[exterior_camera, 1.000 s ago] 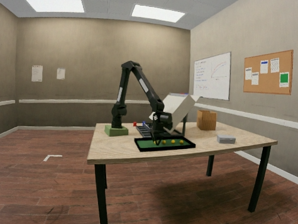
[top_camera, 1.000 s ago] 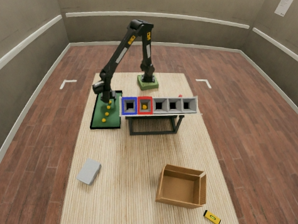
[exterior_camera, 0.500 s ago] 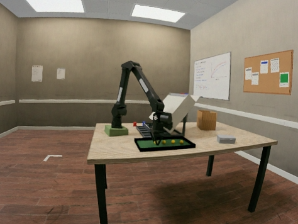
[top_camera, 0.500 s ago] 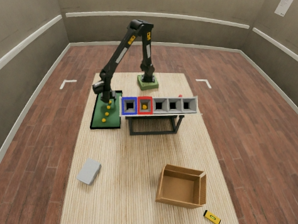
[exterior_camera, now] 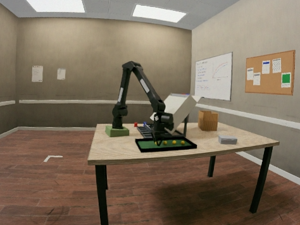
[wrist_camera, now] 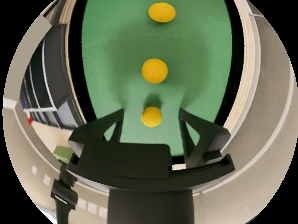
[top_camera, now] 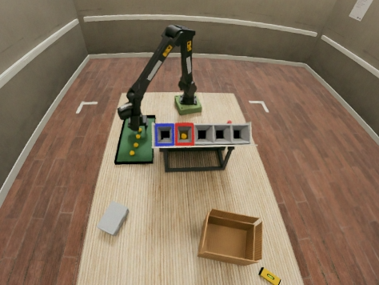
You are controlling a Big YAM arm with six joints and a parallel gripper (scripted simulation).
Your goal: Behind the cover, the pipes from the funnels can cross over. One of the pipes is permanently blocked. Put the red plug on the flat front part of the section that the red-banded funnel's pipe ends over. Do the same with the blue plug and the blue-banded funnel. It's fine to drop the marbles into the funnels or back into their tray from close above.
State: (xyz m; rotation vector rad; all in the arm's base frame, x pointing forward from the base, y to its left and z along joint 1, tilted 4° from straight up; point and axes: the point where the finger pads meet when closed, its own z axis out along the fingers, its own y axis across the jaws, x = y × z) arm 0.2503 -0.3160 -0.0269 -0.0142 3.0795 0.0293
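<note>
Now: hand 6 cm short of the green marble tray, 1 cm to the left of it and 1 cm above it. Round my hand: yellow level 82 cm ahead, 58 cm to the left, 1 cm below; then white cover 32 cm to the left, 19 cm above, 17 cm ahead; then grey block 55 cm ahead, 6 cm to the right, 1 cm above.
</note>
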